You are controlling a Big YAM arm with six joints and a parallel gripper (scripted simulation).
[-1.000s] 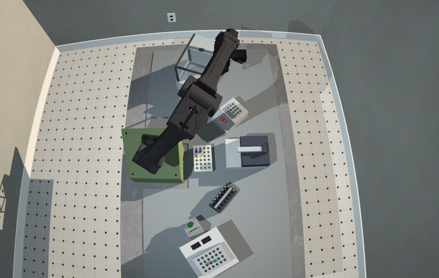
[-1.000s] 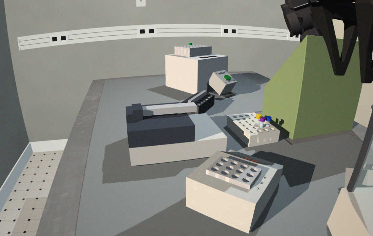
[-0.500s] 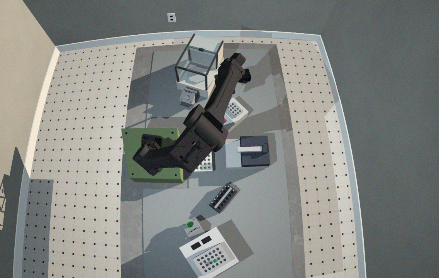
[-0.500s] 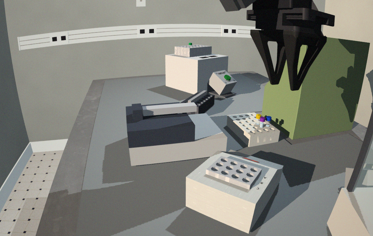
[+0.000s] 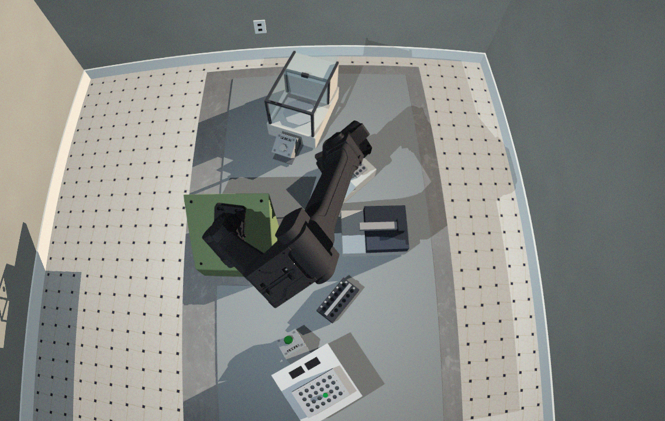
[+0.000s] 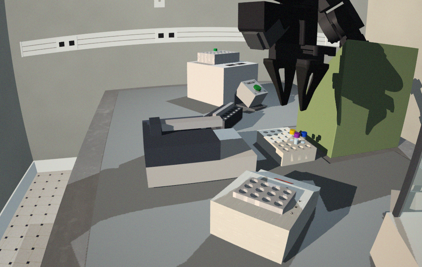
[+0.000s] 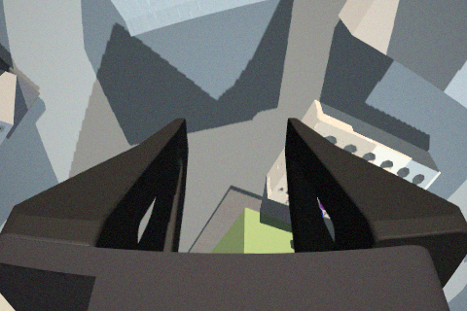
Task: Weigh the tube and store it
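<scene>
Right now my hand is 6 cm past the tube rack RK, 16 cm to the left of it and 14 cm above it. Round my hand: octagonal balance pan: 14 cm behind, 28 cm to the left, 8 cm below; then dry block DB: 5 cm ahead, 8 cm to the left, 13 cm below; then spectrophotometer SP: 15 cm ahead, 11 cm to the right, 9 cm below.
</scene>
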